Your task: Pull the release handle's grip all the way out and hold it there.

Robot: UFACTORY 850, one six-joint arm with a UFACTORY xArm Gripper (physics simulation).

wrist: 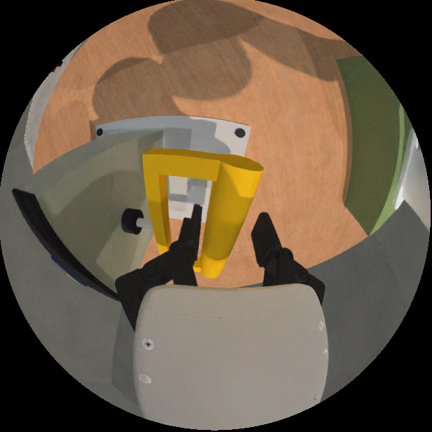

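Note:
The yellow release handle [156,200] is a rectangular frame with a thick round grip [230,215] on its right side. It stands beside a grey-green housing, and a short rod with a black knob [132,221] shows between them. My gripper [228,219] is open. In the view, the grip lies between the two black fingers. The left finger appears over the handle's opening, close to the grip's left side, and hides part of the lower crossbar. The right finger is apart from the grip, to its right. Whether the left finger touches the grip is unclear.
The grey-green housing [120,180] with a black front edge is close on the left. A light metal base plate [232,142] with dark bolts lies behind the handle on the wooden table [300,150]. A green block [372,135] stands at the right, and a pale object shows beyond it.

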